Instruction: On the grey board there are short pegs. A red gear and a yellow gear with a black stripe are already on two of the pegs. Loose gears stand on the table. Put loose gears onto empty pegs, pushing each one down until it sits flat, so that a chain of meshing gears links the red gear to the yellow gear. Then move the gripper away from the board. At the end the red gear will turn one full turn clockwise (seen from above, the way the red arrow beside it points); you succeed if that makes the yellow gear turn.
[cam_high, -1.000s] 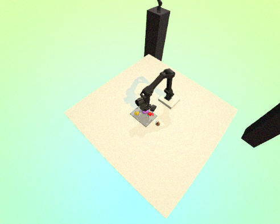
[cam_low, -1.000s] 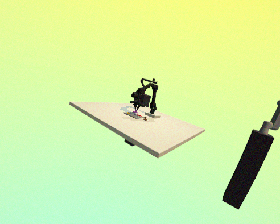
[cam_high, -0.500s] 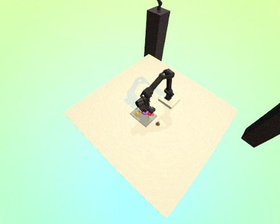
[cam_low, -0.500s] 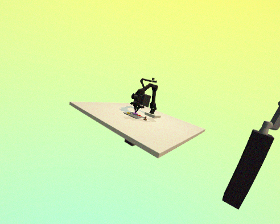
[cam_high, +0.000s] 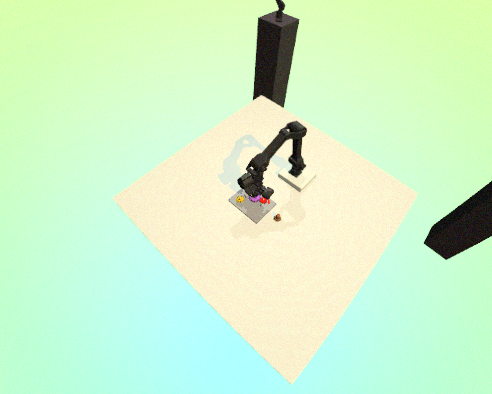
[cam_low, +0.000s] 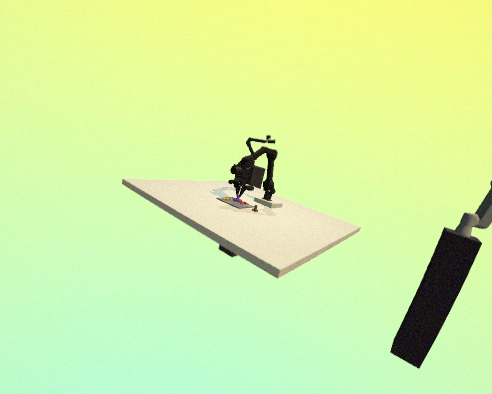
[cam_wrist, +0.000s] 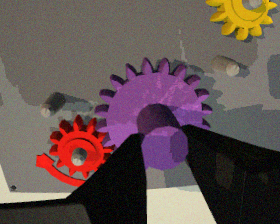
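My gripper tip is now 10 mm above the purple gear. From my gripper tip the other things lie so: yellow gear 60 mm ahead, 50 mm to the right, 30 mm below; then red gear 40 mm to the left, 30 mm below, 20 mm behind; then brown gear 170 mm to the left, 30 mm below, 10 mm ahead.
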